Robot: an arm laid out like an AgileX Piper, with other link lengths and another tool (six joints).
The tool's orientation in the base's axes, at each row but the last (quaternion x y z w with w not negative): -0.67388, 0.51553, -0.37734, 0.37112; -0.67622, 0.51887, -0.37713, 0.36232; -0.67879, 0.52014, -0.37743, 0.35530; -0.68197, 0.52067, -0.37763, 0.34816; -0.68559, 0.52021, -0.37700, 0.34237; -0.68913, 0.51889, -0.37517, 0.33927; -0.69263, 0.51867, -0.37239, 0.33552; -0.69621, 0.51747, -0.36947, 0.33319
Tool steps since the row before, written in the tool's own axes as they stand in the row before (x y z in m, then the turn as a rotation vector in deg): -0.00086, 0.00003, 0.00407, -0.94, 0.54, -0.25; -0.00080, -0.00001, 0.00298, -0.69, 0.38, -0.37; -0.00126, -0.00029, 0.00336, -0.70, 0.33, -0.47; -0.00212, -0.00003, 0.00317, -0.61, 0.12, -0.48; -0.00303, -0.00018, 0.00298, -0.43, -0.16, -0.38; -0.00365, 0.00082, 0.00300, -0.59, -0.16, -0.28; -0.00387, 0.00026, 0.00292, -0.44, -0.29, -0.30; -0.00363, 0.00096, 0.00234, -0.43, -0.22, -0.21
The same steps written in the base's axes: 0.00346, 0.00128, -0.00192, -0.62, 0.78, -0.49; 0.00250, 0.00108, -0.00145, -0.61, 0.56, -0.26; 0.00287, 0.00159, -0.00148, -0.68, 0.57, -0.17; 0.00243, 0.00233, -0.00179, -0.58, 0.53, 0.03; 0.00216, 0.00321, -0.00177, -0.33, 0.42, 0.25; 0.00157, 0.00358, -0.00277, -0.28, 0.59, 0.18; 0.00169, 0.00392, -0.00232, -0.20, 0.47, 0.32; 0.00086, 0.00347, -0.00261, -0.16, 0.45, 0.22
